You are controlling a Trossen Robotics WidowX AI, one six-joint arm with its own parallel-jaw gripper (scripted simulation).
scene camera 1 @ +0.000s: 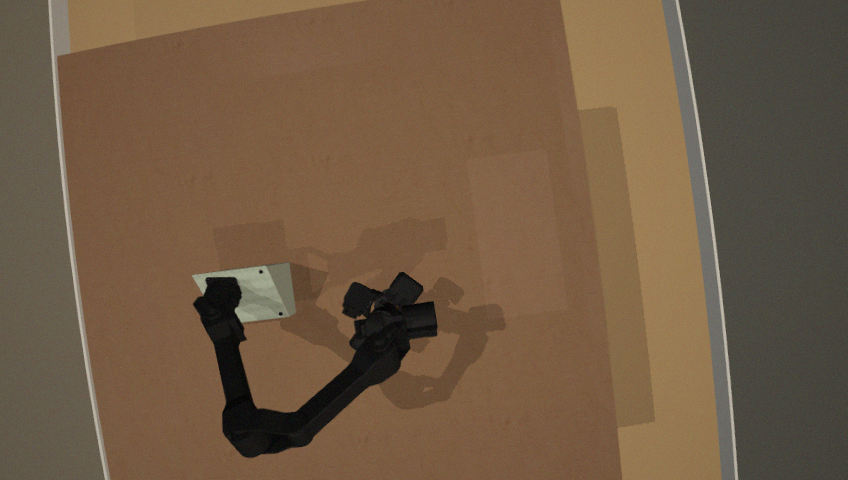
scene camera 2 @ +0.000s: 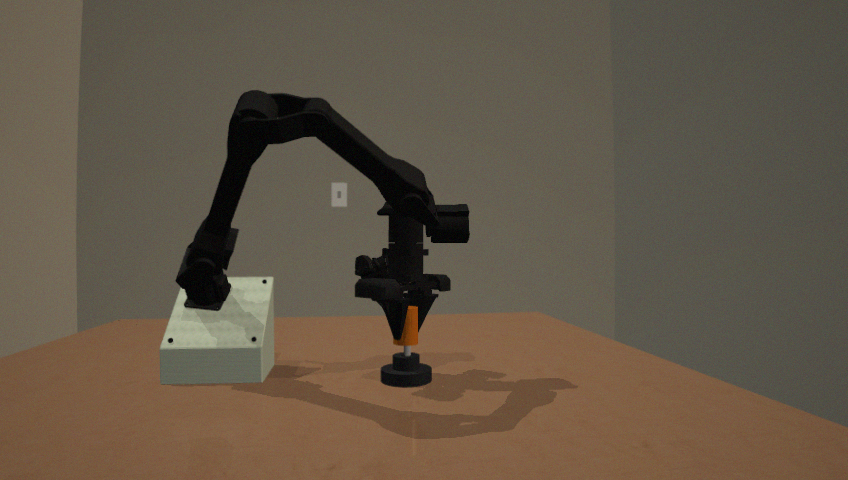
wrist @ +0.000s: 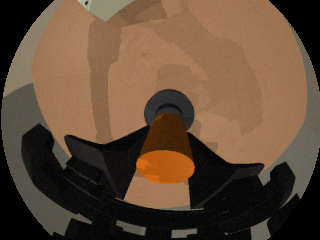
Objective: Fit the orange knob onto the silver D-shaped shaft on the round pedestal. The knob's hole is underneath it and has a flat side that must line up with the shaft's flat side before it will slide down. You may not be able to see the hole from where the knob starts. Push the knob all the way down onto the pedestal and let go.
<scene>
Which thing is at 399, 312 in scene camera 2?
My gripper.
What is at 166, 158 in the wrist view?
An orange knob.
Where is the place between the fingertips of my gripper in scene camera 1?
At 389, 309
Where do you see a black round pedestal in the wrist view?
At 165, 101
</scene>
